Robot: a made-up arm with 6 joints. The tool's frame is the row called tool.
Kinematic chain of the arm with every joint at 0, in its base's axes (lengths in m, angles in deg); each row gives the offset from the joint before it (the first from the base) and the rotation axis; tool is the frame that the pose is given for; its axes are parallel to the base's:
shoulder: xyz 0 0 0.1 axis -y
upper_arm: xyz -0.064 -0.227 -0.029 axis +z
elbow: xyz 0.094 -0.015 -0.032 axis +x
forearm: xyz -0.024 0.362 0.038 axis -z
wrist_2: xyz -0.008 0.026 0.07 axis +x
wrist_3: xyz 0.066 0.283 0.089 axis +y
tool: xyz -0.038 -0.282 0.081
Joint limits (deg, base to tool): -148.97..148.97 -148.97..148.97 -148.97..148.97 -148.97..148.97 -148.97..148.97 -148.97..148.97
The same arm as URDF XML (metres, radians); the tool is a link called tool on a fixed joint. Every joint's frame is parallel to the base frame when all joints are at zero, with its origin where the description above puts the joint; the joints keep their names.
<robot name="arm">
<link name="base_link"/>
<link name="link1"/>
<link name="link2"/>
<link name="link3"/>
<link name="link4"/>
<link name="link5"/>
<link name="link6"/>
<link name="tool"/>
<joint name="shoulder" type="revolute"><parent link="base_link"/><child link="link1"/><origin xyz="0.0000 0.0000 0.1000"/><axis xyz="0 -1 0"/><limit lower="-2.6000" upper="2.6000"/></joint>
<joint name="upper_arm" type="revolute"><parent link="link1"/><child link="link2"/><origin xyz="-0.0640 -0.2270 -0.0290"/><axis xyz="0 0 1"/><limit lower="-2.6000" upper="2.6000"/></joint>
<joint name="elbow" type="revolute"><parent link="link2"/><child link="link3"/><origin xyz="0.0940 -0.0150 -0.0320"/><axis xyz="1 0 0"/><limit lower="-2.6000" upper="2.6000"/></joint>
<joint name="forearm" type="revolute"><parent link="link3"/><child link="link4"/><origin xyz="-0.0240 0.3620 0.0380"/><axis xyz="0 0 -1"/><limit lower="-2.6000" upper="2.6000"/></joint>
<joint name="wrist_2" type="revolute"><parent link="link4"/><child link="link5"/><origin xyz="-0.0080 0.0260 0.0700"/><axis xyz="1 0 0"/><limit lower="-2.6000" upper="2.6000"/></joint>
<joint name="wrist_3" type="revolute"><parent link="link5"/><child link="link6"/><origin xyz="0.0660 0.2830 0.0890"/><axis xyz="0 1 0"/><limit lower="-2.6000" upper="2.6000"/></joint>
<joint name="tool_fixed" type="fixed"><parent link="link6"/><child link="tool"/><origin xyz="-0.0380 -0.2820 0.0810"/></joint>
</robot>

